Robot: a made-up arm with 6 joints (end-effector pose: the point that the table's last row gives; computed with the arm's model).
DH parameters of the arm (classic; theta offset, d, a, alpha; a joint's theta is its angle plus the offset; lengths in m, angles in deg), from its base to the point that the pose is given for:
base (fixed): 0 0.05 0 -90
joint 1: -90 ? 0.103 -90
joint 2: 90 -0.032 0.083 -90
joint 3: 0 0.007 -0.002 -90
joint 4: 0 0.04 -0.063 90
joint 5: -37.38 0 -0.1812 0
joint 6: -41.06 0 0.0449 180
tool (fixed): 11.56 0.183 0 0
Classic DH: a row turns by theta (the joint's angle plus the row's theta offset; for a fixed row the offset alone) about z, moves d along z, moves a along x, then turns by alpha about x.
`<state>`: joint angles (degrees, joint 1 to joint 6).
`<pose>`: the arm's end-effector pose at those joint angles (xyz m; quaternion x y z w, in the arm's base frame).
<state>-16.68 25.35 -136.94 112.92 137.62 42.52</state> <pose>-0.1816 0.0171 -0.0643 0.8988 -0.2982 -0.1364 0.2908</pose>
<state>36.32 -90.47 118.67 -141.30 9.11 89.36</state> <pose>-0.1852 0.0486 0.1128 0.6604 -0.1402 -0.3258 0.6619</pose>
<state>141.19 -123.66 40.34 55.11 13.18 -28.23</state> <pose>-0.0739 -0.0884 -0.0161 -0.5828 0.0215 0.8082 0.0814</pose>
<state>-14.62 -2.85 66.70 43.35 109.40 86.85</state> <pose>0.1738 0.0112 0.2368 0.0534 0.2697 0.7002 0.6589</pose>
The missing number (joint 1, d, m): 0.087
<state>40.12 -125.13 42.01 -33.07 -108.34 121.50</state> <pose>-0.0629 0.2480 0.3352 -0.6376 -0.1826 0.0821 0.7439</pose>
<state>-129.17 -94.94 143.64 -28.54 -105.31 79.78</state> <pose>0.0255 0.1983 0.0274 -0.1933 0.6538 0.4810 0.5511</pose>
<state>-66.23 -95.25 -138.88 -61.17 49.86 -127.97</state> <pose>-0.1287 0.4181 0.0741 0.2200 0.5739 0.5735 0.5417</pose>
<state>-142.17 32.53 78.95 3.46 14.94 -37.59</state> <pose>-0.3162 0.0249 -0.0269 0.4961 -0.7553 0.0716 0.4222</pose>
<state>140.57 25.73 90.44 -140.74 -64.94 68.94</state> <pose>0.1290 0.2308 0.1355 -0.1186 -0.1281 -0.8073 0.5638</pose>
